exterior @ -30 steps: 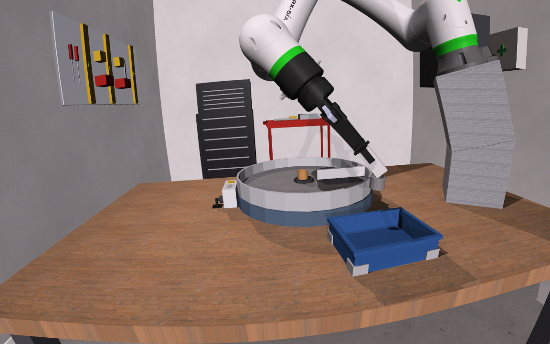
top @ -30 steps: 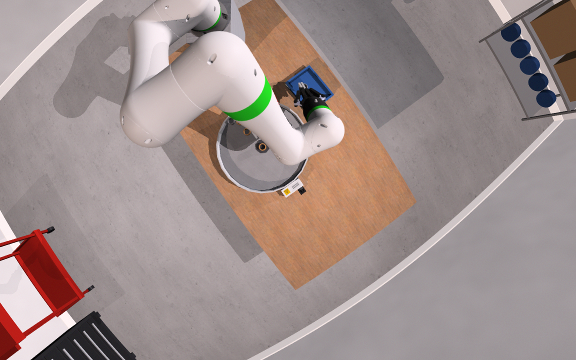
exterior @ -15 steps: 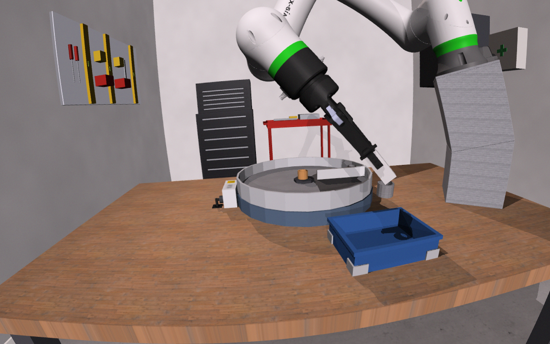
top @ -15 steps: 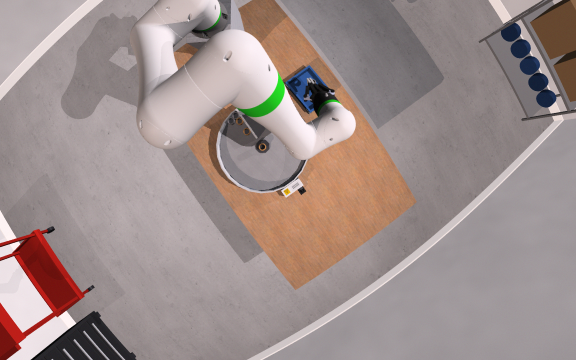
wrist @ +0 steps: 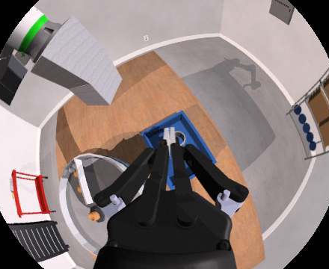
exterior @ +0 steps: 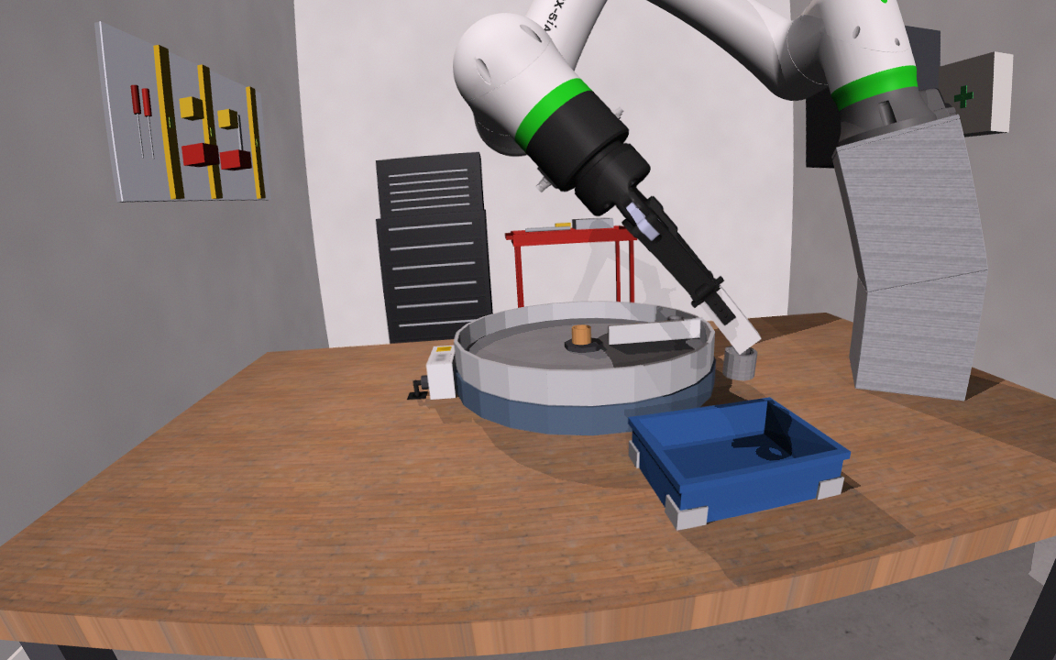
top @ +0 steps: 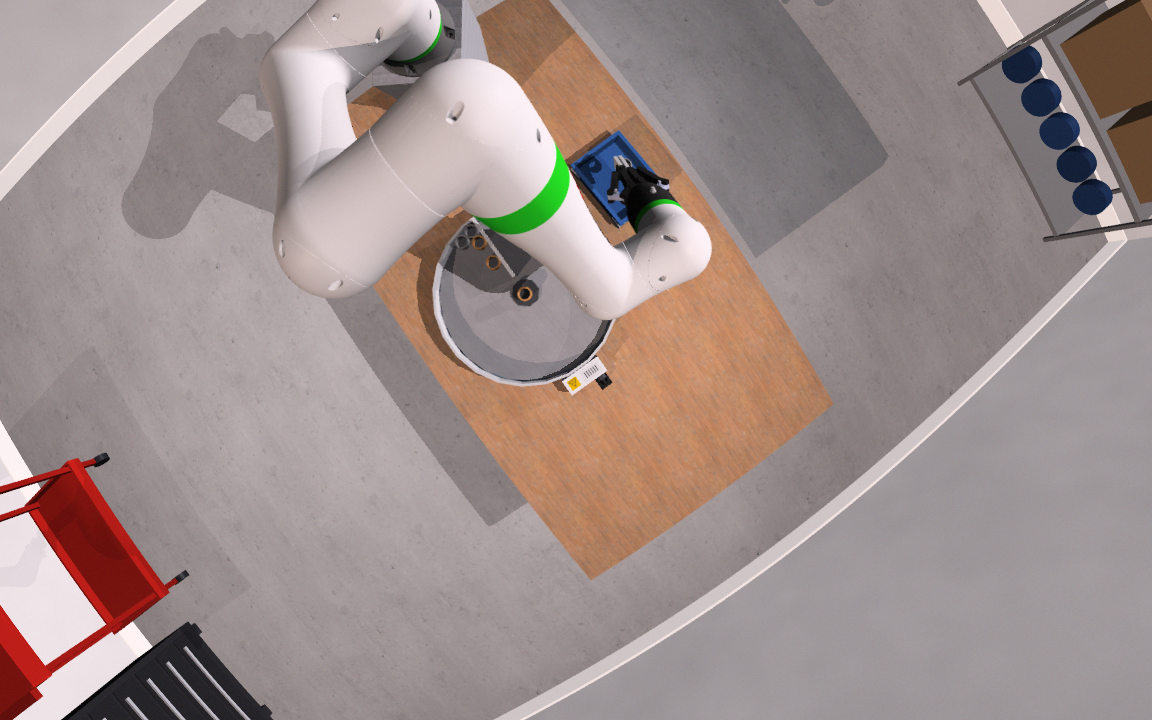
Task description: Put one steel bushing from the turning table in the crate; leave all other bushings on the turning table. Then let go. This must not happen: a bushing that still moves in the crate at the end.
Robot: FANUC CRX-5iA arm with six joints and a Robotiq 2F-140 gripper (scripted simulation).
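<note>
Now: the blue crate 20 mm to the left of my hand and 150 mm below it. From my hand the other things lie so: round grey turning table (50 mm ahead, 330 mm to the right, 120 mm below).
</note>
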